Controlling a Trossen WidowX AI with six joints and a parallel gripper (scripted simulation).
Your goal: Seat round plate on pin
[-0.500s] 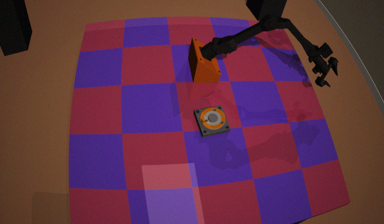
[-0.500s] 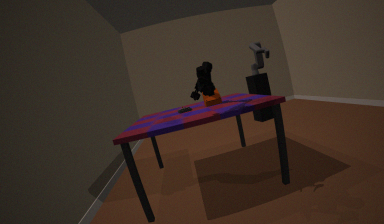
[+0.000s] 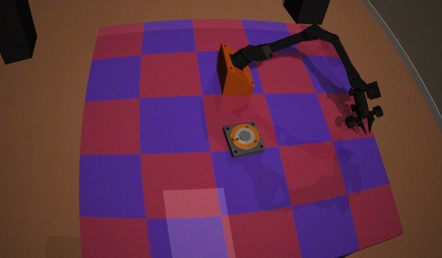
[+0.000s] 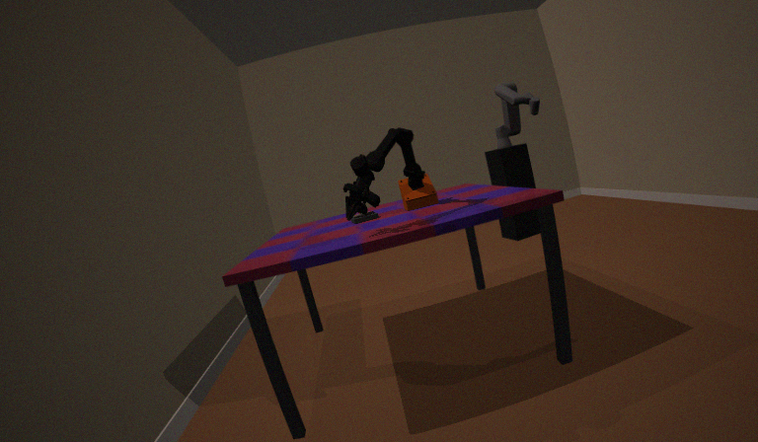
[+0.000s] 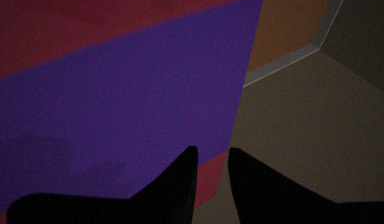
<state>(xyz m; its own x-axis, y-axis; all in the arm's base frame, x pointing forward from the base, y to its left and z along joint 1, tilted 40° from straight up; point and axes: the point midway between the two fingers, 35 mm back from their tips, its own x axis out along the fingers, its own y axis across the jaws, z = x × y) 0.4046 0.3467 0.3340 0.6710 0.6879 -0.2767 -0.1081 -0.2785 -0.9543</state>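
The round plate is 56 cm to the right of my gripper tip, 13 cm behind it and 5 cm below it.
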